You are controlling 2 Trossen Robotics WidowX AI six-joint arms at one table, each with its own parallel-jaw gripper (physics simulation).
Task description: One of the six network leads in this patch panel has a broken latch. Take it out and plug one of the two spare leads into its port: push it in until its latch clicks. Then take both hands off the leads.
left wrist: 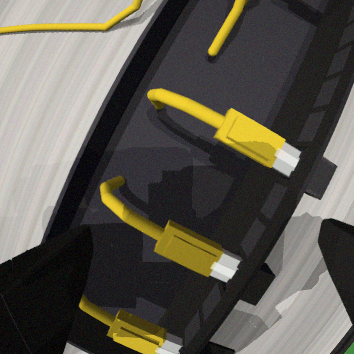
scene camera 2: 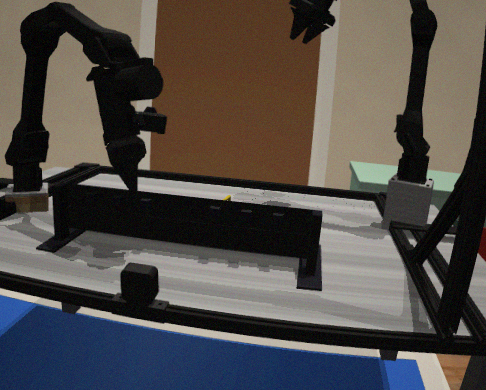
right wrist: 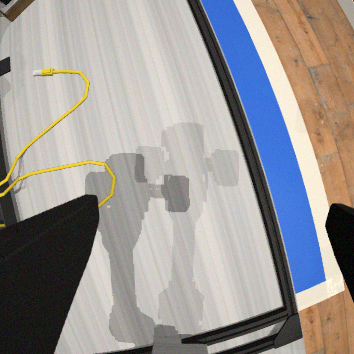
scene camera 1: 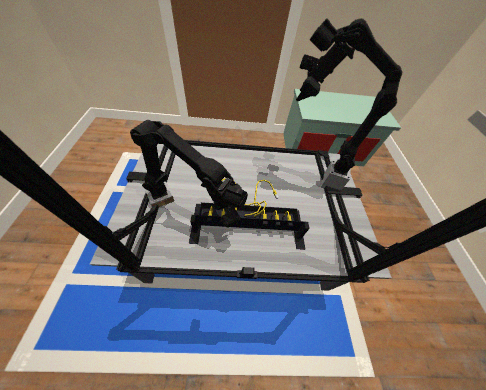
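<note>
The black patch panel stands across the table with yellow leads in a row. In the left wrist view, three lead plugs show: an upper plug, a middle plug and a lower plug. I cannot tell which latch is broken. My left gripper is open and low over the panel, its fingers spread either side of the row, holding nothing. A spare lead's plug lies behind the panel; another yellow cable runs partly behind a finger. My right gripper is open, high up.
The panel's foot stands on the table. A black frame rail edges the table, with a small black block on its front. A green cabinet stands behind the right arm.
</note>
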